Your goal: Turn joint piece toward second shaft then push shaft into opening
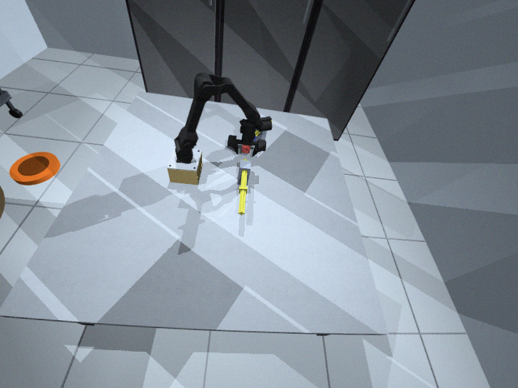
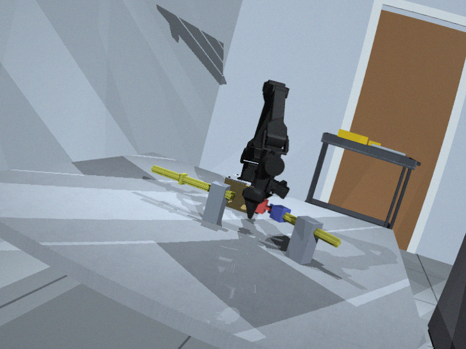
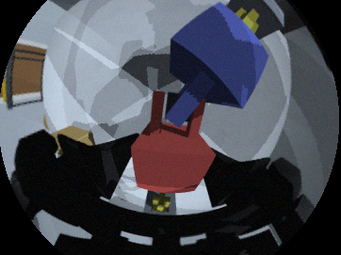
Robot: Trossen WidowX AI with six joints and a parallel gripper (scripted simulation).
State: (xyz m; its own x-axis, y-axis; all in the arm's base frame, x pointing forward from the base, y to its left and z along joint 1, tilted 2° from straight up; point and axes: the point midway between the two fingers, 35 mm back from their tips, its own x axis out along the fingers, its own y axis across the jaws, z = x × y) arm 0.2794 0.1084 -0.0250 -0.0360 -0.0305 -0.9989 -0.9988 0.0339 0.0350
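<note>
Right now the red joint piece is 2 cm to the left of my gripper tip and 4 cm above it.
</note>
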